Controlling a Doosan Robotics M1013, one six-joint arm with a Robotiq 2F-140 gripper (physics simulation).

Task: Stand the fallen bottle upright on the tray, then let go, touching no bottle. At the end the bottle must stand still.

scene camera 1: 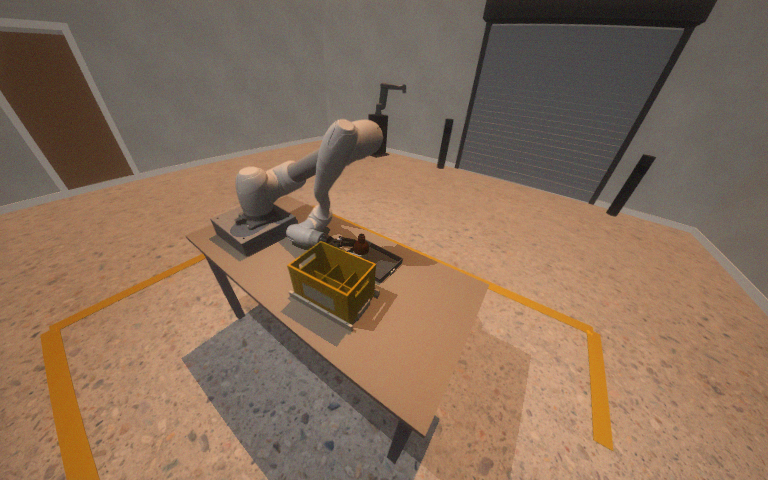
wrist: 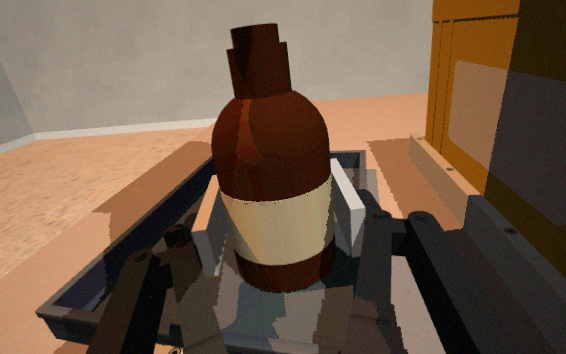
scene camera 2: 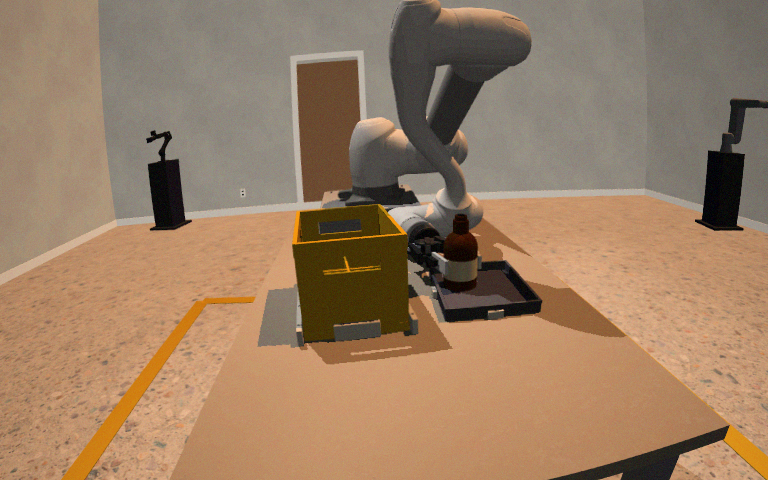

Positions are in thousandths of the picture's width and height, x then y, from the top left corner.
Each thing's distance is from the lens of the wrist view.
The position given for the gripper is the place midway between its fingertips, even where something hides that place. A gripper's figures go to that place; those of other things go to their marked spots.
gripper (wrist: 490, 524): 22 cm
brown bottle (wrist: 478, 411): 16 cm
